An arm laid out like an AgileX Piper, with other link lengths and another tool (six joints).
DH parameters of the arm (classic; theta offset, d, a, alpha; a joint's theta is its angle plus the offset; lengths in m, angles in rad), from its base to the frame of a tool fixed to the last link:
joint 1: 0 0.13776 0 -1.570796
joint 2: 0.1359 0 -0.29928 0
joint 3: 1.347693 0 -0.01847 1.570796
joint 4: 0 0.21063 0 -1.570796
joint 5: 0 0 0 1.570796
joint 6: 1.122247 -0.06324 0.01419 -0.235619
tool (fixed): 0 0.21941 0 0
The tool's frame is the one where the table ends.
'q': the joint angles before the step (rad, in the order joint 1, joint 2, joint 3, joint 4, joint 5, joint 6). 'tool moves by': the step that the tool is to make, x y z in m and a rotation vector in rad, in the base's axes. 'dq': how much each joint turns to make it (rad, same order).
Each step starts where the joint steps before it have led.
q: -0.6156 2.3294 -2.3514 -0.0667 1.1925 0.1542
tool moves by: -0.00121 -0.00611 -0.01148 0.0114 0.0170 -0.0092
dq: -0.0104 0.0212 -0.0008 0.0000 0.0000 -0.0013
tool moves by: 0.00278 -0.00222 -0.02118 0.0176 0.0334 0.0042
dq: 0.0000 0.0381 0.0001 -0.0032 -0.0011 -0.0048
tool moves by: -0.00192 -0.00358 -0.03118 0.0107 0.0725 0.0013
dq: 0.0000 0.0424 0.0223 -0.0330 0.0002 -0.0021
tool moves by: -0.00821 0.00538 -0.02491 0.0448 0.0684 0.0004
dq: 0.0000 0.0018 0.0790 -0.0037 0.0009 -0.0003
